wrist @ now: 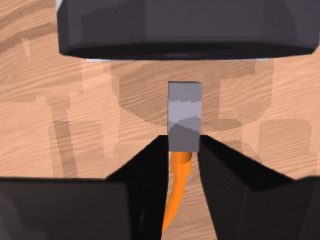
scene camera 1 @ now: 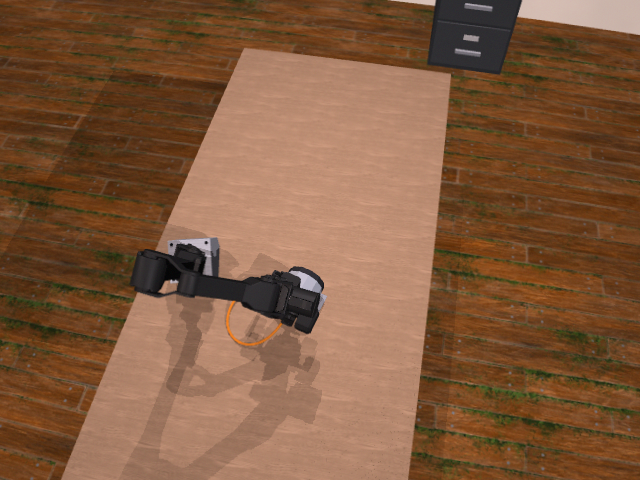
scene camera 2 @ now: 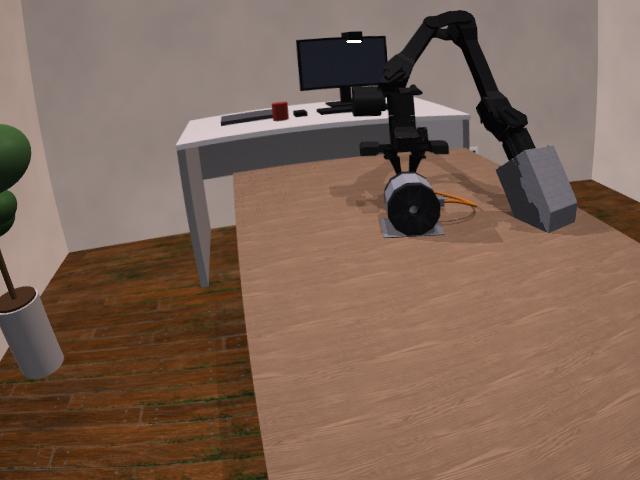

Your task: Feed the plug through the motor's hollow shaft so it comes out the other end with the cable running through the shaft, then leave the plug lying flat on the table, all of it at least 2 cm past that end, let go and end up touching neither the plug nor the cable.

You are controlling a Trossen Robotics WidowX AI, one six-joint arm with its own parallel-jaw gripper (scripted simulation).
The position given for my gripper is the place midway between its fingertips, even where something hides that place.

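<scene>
Through the wrist view I can see a grey plug (wrist: 184, 97) together with my gripper (wrist: 182, 144). Scene camera 2 shows me my gripper (scene camera 2: 406, 188) too.
</scene>
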